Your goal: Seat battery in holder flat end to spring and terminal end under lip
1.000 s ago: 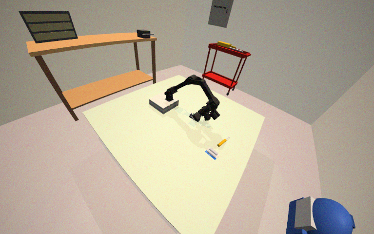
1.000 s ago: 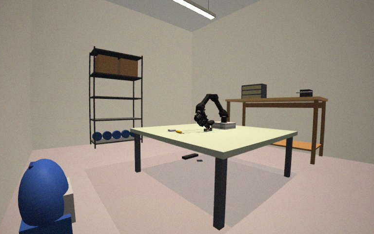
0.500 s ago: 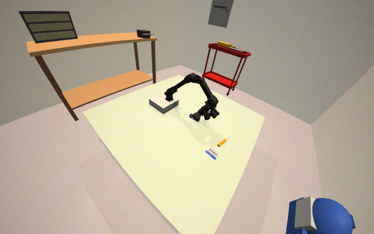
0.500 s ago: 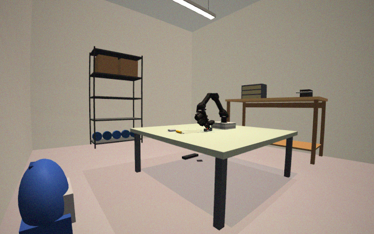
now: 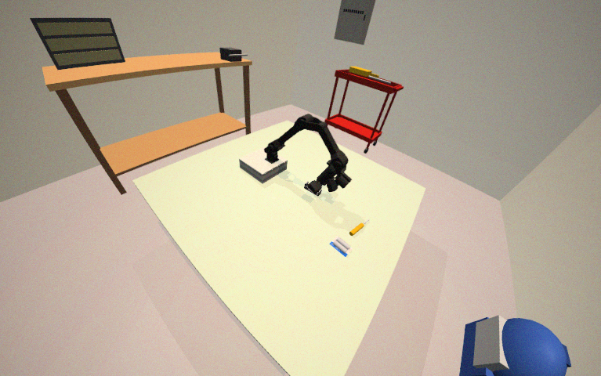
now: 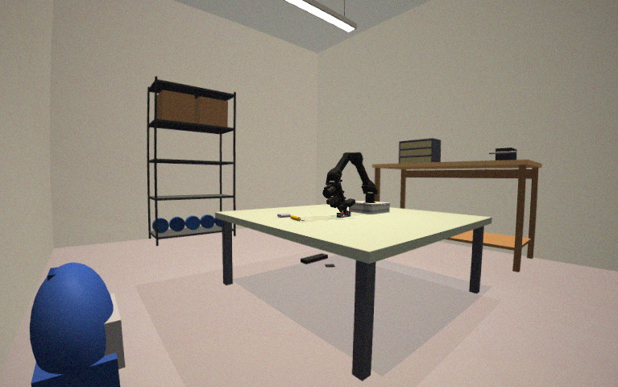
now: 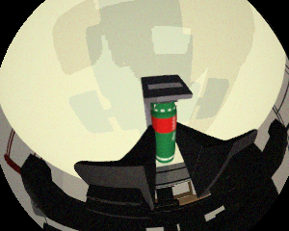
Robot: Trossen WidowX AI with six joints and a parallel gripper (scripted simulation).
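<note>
The battery lies 1 cm above my gripper tip. The rest, counted from my gripper tip: orange-handled screwdriver 33 cm ahead, 3 cm to the right, 1 cm below.
</note>
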